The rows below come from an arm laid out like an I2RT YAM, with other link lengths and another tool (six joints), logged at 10 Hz.
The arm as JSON. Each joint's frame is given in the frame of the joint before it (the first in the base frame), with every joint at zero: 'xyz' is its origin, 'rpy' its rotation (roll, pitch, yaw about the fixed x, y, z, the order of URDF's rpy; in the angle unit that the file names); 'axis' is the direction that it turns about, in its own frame. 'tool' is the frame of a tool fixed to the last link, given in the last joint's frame.
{
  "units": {
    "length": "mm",
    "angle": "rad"
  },
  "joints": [
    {
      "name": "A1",
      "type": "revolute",
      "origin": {
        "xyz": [
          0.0,
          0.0,
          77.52
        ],
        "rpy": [
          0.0,
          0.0,
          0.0
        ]
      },
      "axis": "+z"
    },
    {
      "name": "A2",
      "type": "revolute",
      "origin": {
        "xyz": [
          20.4,
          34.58,
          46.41
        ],
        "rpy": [
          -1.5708,
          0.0,
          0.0
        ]
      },
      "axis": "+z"
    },
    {
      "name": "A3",
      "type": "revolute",
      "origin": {
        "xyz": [
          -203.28,
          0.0,
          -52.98
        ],
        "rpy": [
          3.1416,
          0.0,
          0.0
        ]
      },
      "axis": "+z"
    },
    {
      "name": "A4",
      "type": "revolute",
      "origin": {
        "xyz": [
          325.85,
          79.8,
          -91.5
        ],
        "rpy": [
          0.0,
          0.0,
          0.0
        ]
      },
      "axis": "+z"
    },
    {
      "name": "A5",
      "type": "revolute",
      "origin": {
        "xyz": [
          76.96,
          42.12,
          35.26
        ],
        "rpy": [
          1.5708,
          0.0,
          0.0
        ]
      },
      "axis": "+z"
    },
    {
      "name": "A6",
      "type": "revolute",
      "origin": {
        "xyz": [
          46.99,
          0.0,
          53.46
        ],
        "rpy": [
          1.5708,
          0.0,
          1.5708
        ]
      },
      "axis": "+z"
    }
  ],
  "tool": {
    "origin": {
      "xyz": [
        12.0,
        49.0,
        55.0
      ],
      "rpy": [
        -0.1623,
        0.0,
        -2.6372
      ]
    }
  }
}
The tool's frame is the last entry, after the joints.
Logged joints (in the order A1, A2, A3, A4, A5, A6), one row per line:
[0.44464 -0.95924 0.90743 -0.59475 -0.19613 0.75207]
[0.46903 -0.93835 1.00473 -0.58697 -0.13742 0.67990]
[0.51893 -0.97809 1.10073 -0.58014 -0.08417 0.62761]
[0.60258 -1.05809 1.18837 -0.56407 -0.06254 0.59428]
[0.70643 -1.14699 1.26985 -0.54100 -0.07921 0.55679]
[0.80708 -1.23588 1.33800 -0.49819 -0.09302 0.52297]
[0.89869 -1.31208 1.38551 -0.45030 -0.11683 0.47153]
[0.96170 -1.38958 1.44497 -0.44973 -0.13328 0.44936]
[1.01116 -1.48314 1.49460 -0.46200 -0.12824 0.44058]
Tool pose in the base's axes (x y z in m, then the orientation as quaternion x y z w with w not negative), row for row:
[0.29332 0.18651 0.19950 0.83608 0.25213 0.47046 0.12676]
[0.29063 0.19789 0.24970 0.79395 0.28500 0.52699 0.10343]
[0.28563 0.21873 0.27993 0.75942 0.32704 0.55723 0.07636]
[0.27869 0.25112 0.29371 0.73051 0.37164 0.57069 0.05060]
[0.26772 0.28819 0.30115 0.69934 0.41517 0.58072 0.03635]
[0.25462 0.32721 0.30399 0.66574 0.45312 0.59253 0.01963]
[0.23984 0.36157 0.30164 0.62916 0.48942 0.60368 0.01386]
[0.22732 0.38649 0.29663 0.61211 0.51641 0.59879 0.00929]
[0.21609 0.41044 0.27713 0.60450 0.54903 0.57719 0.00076]
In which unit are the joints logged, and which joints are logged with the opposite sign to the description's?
The joints are logged in radians. Opposite sign: A2, A5.
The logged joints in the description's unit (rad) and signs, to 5 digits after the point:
[0.44464 0.95924 0.90743 -0.59475 0.19613 0.75207]
[0.46903 0.93835 1.00473 -0.58697 0.13742 0.67990]
[0.51893 0.97809 1.10073 -0.58014 0.08417 0.62761]
[0.60258 1.05809 1.18837 -0.56407 0.06254 0.59428]
[0.70643 1.14699 1.26985 -0.54100 0.07921 0.55679]
[0.80708 1.23588 1.33800 -0.49819 0.09302 0.52297]
[0.89869 1.31208 1.38551 -0.45030 0.11683 0.47153]
[0.96170 1.38958 1.44497 -0.44973 0.13328 0.44936]
[1.01116 1.48314 1.49460 -0.46200 0.12824 0.44058]

